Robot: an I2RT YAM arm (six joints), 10 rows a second.
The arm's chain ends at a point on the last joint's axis. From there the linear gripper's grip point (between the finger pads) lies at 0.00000 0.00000 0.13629 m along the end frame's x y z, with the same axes.
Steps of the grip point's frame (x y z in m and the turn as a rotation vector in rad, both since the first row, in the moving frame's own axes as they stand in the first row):
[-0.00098, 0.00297, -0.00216, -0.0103, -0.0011, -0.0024]
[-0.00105, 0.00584, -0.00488, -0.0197, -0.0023, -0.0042]
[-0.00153, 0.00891, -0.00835, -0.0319, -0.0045, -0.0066]
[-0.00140, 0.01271, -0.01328, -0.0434, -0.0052, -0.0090]
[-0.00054, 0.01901, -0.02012, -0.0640, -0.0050, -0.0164]
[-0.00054, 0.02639, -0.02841, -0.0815, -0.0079, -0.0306]
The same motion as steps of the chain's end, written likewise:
[-0.00083, 0.00157, -0.00215, -0.0103, -0.0011, -0.0024]
[-0.00074, 0.00315, -0.00485, -0.0197, -0.0023, -0.0042]
[-0.00093, 0.00456, -0.00828, -0.0319, -0.0045, -0.0066]
[-0.00072, 0.00679, -0.01315, -0.0434, -0.0052, -0.0090]
[0.00007, 0.01029, -0.01984, -0.0640, -0.0050, -0.0164]
[0.00037, 0.01528, -0.02795, -0.0815, -0.0079, -0.0306]

